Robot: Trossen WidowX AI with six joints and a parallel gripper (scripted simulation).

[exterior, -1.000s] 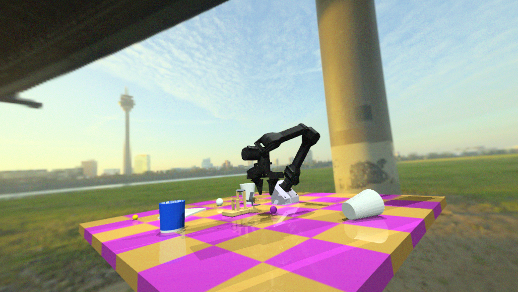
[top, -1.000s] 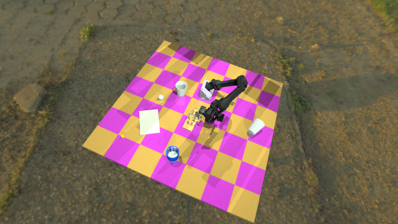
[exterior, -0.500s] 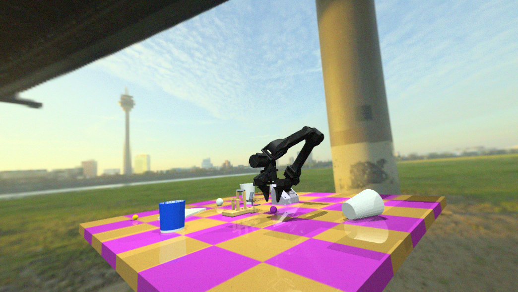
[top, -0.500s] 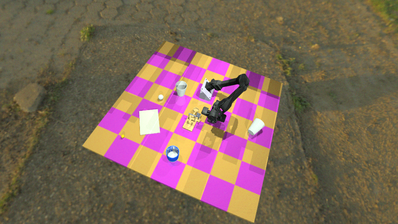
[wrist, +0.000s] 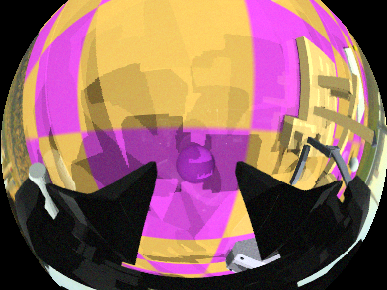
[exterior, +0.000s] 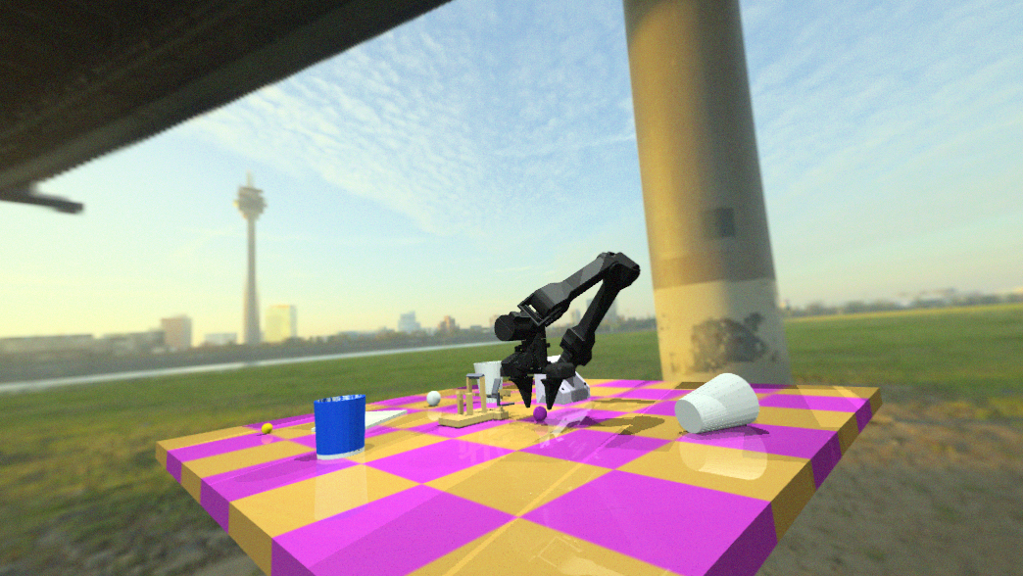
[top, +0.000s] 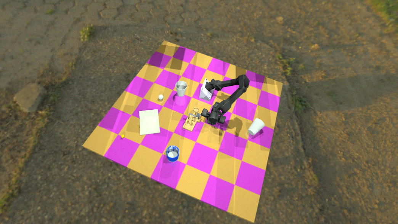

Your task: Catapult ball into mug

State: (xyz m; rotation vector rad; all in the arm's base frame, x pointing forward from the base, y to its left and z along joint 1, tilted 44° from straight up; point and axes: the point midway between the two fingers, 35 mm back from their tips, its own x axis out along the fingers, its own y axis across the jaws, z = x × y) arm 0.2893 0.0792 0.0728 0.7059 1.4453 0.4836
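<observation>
Right now my gripper tip is 1 cm above the purple ball. Also, from my gripper tip: blue mug (36 cm ahead, 21 cm to the right); then wooden catapult (2 cm ahead, 13 cm to the right, 3 cm above); then white ball (9 cm behind, 46 cm to the right).
</observation>
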